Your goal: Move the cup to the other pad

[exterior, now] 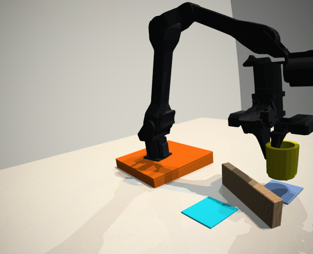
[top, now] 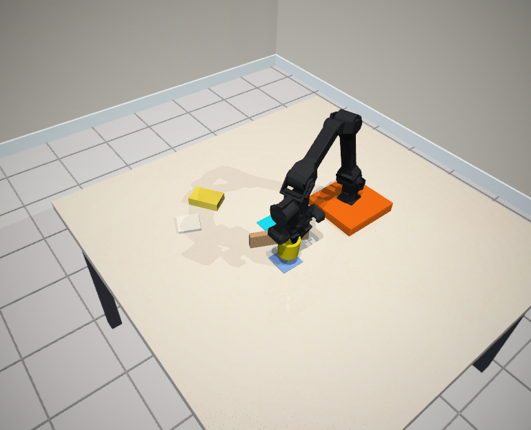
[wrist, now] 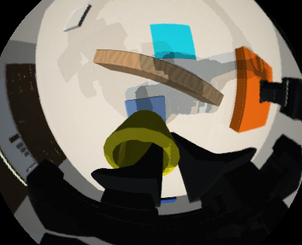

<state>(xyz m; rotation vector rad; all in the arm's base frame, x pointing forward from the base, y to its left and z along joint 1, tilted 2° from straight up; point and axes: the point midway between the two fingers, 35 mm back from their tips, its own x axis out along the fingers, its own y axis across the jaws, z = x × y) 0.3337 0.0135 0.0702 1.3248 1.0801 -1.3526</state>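
My gripper tip is 7 cm past the cyan pad, 15 cm to the left of it and 8 cm above it. From my gripper tip the other things lie so: yellow cup: 2 cm ahead; then pale blue pad: 3 cm ahead, 1 cm to the right, 8 cm below; then wooden bar: 2 cm behind, 8 cm to the right, 5 cm below.
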